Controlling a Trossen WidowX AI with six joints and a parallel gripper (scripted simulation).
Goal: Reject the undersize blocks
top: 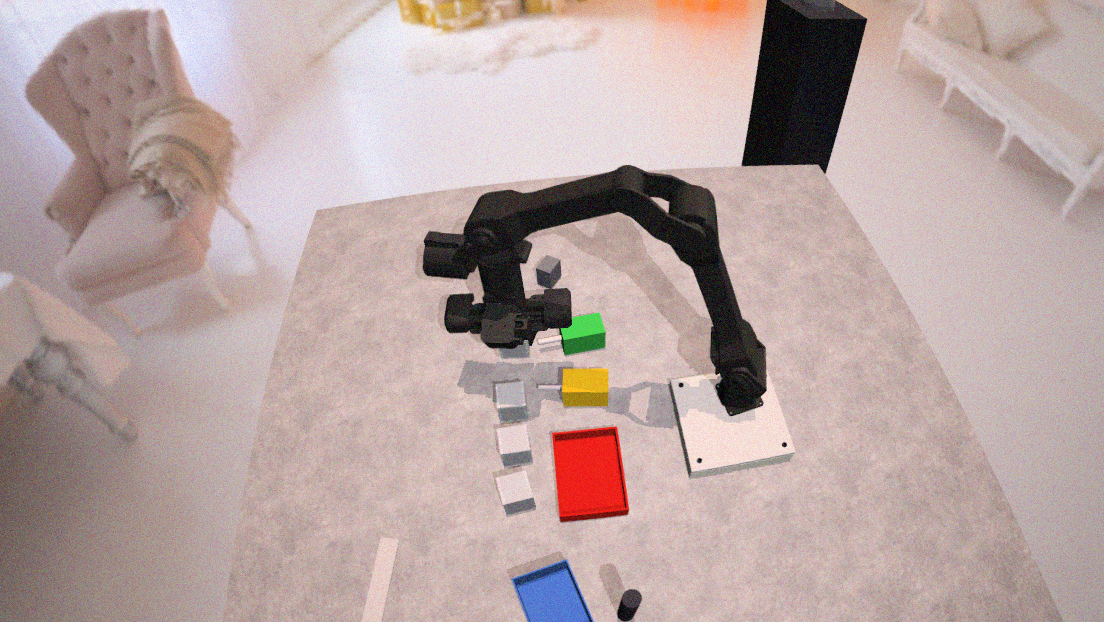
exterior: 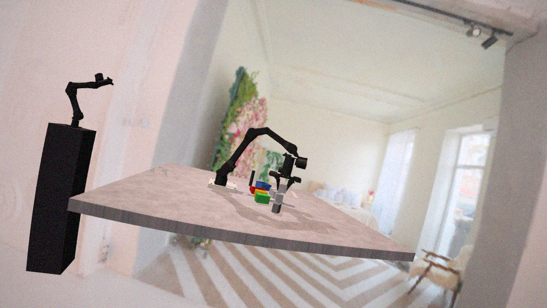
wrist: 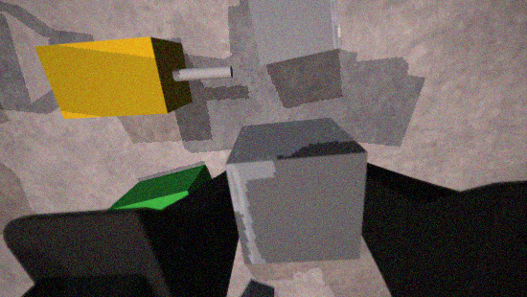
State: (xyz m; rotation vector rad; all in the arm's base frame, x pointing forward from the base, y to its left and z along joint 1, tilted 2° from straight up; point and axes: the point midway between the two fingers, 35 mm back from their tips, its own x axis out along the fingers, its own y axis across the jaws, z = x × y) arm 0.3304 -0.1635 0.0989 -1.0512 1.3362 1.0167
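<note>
Now: gripper tip 220 mm to the right of the red reject tray, 70 mm above it and 60 mm past it. From my gripper tip the other things lie so: green GO gauge 90 mm behind, 50 mm below, 30 mm to the right; dark cube 190 mm to the right, 100 mm behind, 50 mm below; yellow gauge 70 mm to the left, 70 mm behind, 50 mm below.
</note>
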